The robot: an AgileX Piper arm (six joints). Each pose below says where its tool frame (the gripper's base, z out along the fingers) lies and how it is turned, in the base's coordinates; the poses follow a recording.
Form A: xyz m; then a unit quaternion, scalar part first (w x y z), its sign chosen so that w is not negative.
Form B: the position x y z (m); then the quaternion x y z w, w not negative. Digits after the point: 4 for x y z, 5 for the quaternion.
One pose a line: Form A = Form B
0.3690, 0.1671, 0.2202, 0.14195, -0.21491, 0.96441, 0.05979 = 0.3690, 0.1671, 0.2202, -0.21491, 0.96441, 0.05979, 0.14195
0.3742, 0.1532, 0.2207, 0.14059, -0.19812, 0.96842, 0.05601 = 0.3742, 0.1532, 0.2207, -0.19812, 0.96842, 0.05601, 0.14059
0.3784, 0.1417, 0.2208, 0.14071, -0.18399, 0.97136, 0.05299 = 0.3784, 0.1417, 0.2208, -0.18399, 0.97136, 0.05299, 0.14071
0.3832, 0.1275, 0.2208, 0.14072, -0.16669, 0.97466, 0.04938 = 0.3832, 0.1275, 0.2208, -0.16669, 0.97466, 0.04938, 0.14072
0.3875, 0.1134, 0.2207, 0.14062, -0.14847, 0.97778, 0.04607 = 0.3875, 0.1134, 0.2207, -0.14847, 0.97778, 0.04607, 0.14062
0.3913, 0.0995, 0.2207, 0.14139, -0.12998, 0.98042, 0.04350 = 0.3913, 0.0995, 0.2207, -0.12998, 0.98042, 0.04350, 0.14139
